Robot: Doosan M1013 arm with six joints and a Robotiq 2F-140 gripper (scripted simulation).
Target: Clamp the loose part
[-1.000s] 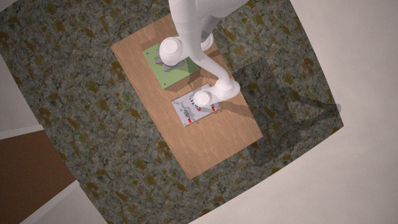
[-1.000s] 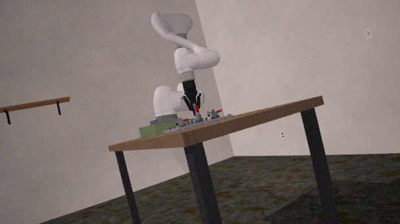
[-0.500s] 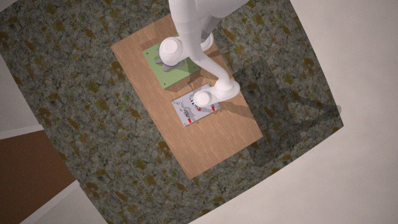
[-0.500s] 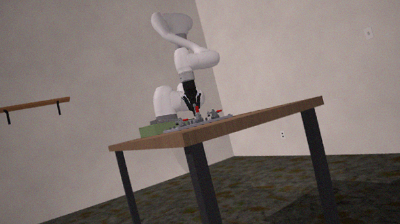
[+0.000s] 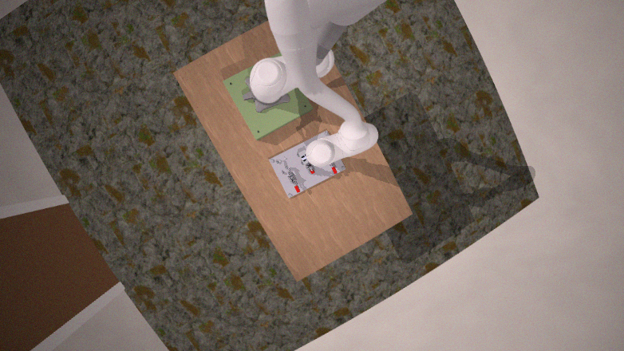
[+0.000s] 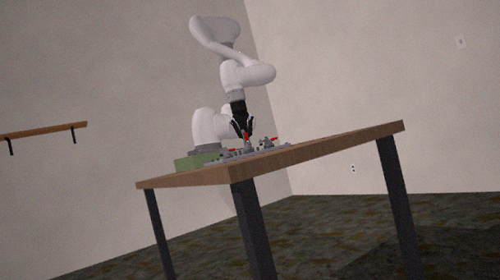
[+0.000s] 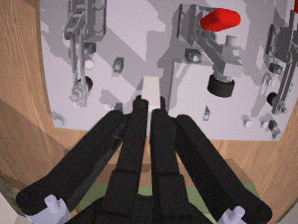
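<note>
Now: the loose part 40 mm to the right of my hand, 20 mm below it and 10 mm ahead of it. Also, from my hand: grey fixture plate 50 mm below, 50 mm ahead, 40 mm to the right.
</note>
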